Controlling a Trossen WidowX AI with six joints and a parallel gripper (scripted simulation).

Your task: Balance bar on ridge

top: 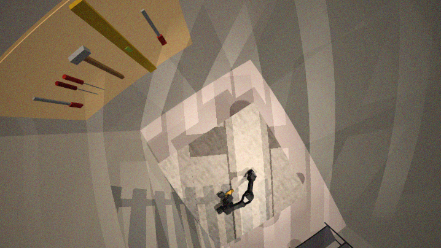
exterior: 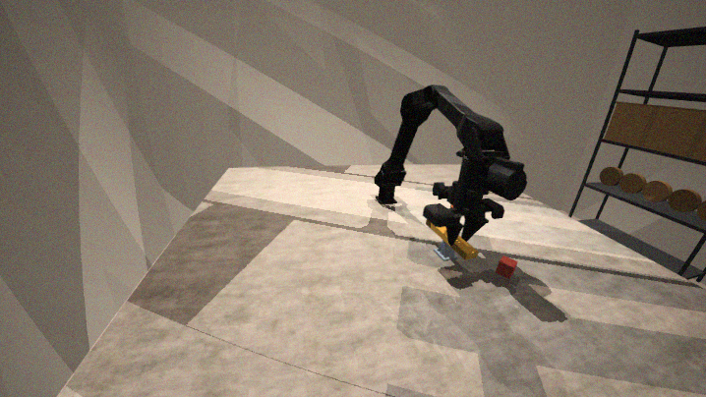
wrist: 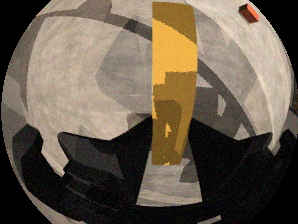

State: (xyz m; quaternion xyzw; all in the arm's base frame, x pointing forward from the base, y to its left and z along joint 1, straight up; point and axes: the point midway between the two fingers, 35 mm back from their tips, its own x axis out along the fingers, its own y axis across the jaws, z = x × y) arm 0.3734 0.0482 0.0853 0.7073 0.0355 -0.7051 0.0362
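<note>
The yellow bar is 3 cm behind my gripper tip.
</note>
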